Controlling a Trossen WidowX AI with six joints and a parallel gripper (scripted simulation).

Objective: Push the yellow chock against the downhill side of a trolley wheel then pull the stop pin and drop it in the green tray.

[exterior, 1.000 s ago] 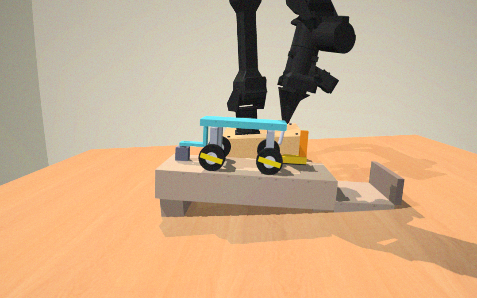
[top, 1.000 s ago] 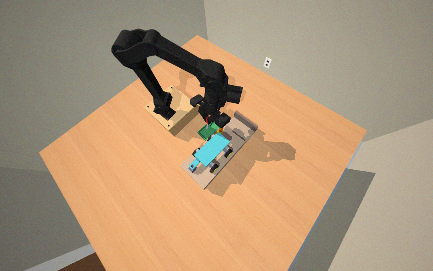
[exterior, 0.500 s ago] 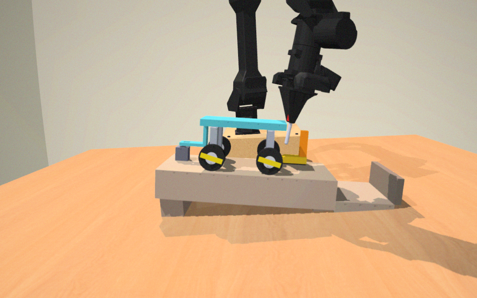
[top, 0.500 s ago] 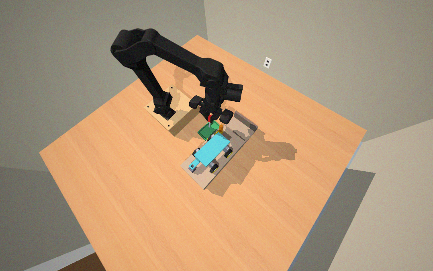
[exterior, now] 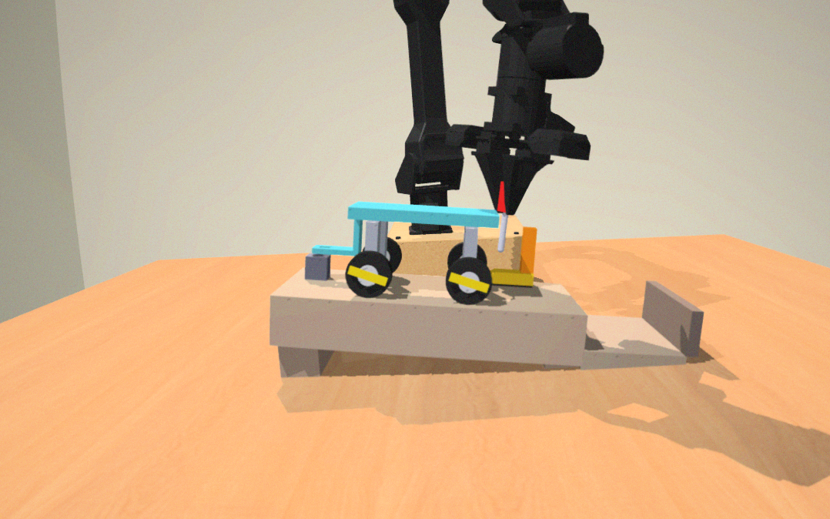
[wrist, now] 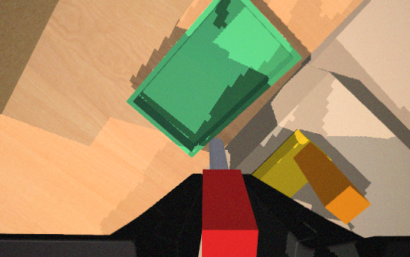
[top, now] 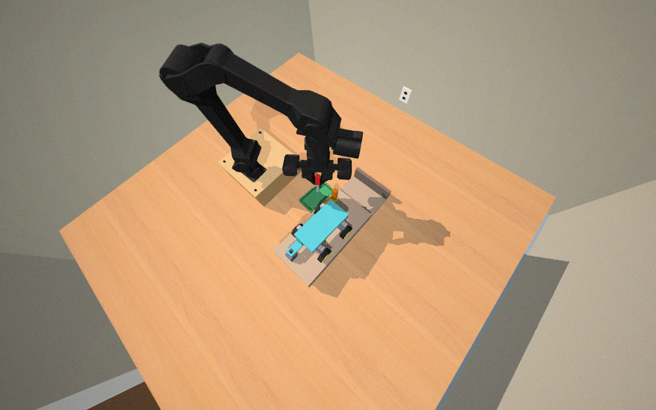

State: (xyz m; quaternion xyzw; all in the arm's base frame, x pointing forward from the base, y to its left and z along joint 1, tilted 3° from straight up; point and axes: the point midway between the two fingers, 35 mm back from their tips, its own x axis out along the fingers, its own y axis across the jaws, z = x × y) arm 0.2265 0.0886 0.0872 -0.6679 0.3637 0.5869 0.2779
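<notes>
Right now my gripper tip is right at the red-headed stop pin. The rest, counted from my gripper tip: yellow chock: 50 mm ahead, 10 mm to the right, 50 mm below; trolley: 100 mm ahead, 100 mm to the right, 30 mm below; green tray: 20 mm behind, 140 mm below.
</notes>
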